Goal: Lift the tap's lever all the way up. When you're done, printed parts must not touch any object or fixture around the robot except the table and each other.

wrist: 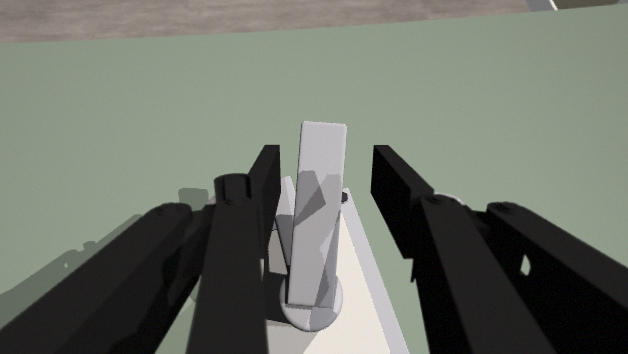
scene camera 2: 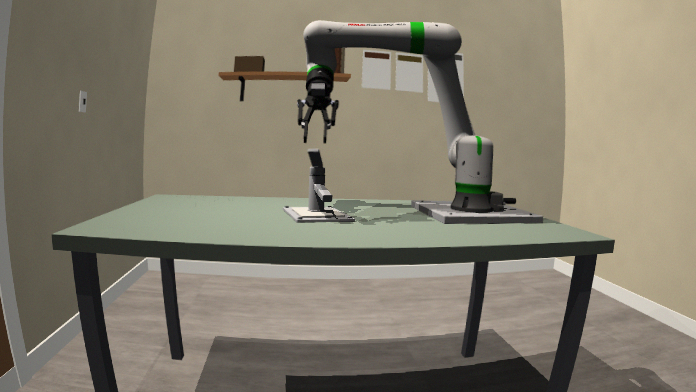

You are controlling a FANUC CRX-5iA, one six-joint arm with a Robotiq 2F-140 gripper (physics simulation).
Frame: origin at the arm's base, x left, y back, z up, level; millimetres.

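Seen in the pictures: gripper, fingertip midpoint: [wrist: 326, 169] [scene camera 2: 314, 139]; arm's base, origin of the base link: [scene camera 2: 471, 209].
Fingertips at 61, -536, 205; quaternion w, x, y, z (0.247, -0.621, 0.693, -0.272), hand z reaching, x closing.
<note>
Pixels of each thing's top centre, then the offset from my fingertips to it, as dx, dy, dz. "spot": a spot on its surface instead. Level surfaces: height alone.
- grey tap, surface spot: [scene camera 2: 315, 192] spot: -35, +9, -156
- spout, middle of its top: [wrist: 290, 221] [scene camera 2: 322, 184] +11, +27, -129
- base plate, surface spot: [wrist: 384, 305] spot: -69, -65, -220
- green table, its level: dz -229
The grey tap [scene camera 2: 315, 192] stands upright on its base plate on the table. Its flat lever [scene camera 2: 314, 157] [wrist: 320, 200] rises steeply from the top of the tap body, leaning a little to the left in the scene view. The spout [scene camera 2: 323, 193] [wrist: 285, 197] sticks out lower down. My gripper [scene camera 2: 315, 142] [wrist: 326, 169] is open with nothing between its fingers and points down. Its fingertips are a little above the lever's top end in the scene view. In the wrist view the lever shows in the gap between the fingers, nearer the left one.
The base plate [scene camera 2: 291, 215] [wrist: 384, 305] with a cream top lies on the green table [scene camera 2: 200, 227] [wrist: 150, 100]. The robot's mounting plate [scene camera 2: 492, 219] is at the table's right. A wall shelf [scene camera 2: 280, 76] with a brown box [scene camera 2: 249, 64] is behind the arm.
</note>
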